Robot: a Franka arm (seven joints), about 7 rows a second.
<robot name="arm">
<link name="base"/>
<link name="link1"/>
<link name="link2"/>
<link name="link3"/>
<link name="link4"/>
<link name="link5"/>
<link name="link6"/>
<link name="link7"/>
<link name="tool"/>
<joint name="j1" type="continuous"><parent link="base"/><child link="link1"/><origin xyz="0 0 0.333" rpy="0 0 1.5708"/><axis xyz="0 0 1"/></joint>
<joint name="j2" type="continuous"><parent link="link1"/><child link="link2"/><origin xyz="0 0 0" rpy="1.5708 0 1.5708"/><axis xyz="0 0 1"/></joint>
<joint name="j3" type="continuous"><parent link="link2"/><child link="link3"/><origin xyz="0 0.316 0" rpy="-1.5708 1.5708 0"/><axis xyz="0 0 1"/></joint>
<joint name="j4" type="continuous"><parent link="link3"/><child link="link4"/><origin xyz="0 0.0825 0" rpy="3.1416 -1.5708 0"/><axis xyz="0 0 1"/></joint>
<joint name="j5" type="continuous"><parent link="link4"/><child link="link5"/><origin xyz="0.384 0.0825 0" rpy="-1.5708 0 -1.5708"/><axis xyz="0 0 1"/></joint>
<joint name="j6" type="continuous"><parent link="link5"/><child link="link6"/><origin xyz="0 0 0" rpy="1.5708 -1.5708 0"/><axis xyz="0 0 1"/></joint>
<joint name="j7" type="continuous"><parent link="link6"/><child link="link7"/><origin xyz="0 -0.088 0" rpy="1.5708 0 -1.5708"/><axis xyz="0 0 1"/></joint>
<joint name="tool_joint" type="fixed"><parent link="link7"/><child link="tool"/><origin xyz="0 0 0.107"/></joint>
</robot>
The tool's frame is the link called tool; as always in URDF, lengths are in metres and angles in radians. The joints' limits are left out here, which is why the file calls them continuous.
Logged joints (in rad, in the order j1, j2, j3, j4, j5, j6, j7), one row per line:
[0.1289, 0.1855, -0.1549, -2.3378, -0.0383, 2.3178, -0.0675]
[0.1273, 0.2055, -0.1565, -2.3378, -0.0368, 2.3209, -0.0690]
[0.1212, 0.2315, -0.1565, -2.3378, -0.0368, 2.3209, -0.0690]
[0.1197, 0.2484, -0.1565, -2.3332, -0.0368, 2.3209, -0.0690]
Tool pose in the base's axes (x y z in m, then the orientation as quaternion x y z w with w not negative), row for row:
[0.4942, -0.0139, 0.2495, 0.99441, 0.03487, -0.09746, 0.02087]
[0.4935, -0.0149, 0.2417, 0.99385, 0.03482, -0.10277, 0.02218]
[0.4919, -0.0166, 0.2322, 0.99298, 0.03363, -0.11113, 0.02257]
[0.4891, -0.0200, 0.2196, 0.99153, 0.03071, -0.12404, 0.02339]
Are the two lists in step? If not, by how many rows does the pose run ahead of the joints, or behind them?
The pose runs 1 row behind the joints: the pose in row i belongs to the joints in row i - 1.
